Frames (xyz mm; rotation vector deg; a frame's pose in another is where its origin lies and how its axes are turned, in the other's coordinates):
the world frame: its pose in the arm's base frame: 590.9 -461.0 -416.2 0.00 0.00 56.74
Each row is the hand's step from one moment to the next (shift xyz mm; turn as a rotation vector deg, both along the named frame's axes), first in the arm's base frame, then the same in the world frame.
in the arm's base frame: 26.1 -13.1 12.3 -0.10 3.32 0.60
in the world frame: 3.4 -29.0 12.3 2.72 1.90 0.60
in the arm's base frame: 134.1 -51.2 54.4 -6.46 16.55 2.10
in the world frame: 30.7 -140.2 54.4 10.30 14.48 2.10
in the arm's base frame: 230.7 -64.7 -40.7 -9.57 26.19 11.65
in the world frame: 72.4 -228.4 -40.7 16.65 22.37 11.65
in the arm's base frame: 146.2 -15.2 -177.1 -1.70 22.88 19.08
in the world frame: 67.5 -130.6 -177.1 18.20 13.97 19.08
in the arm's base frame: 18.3 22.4 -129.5 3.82 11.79 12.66
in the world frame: 28.8 -3.0 -129.5 11.95 3.27 12.66
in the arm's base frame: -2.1 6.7 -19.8 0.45 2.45 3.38
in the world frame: 4.5 5.4 -19.8 2.30 0.97 3.38
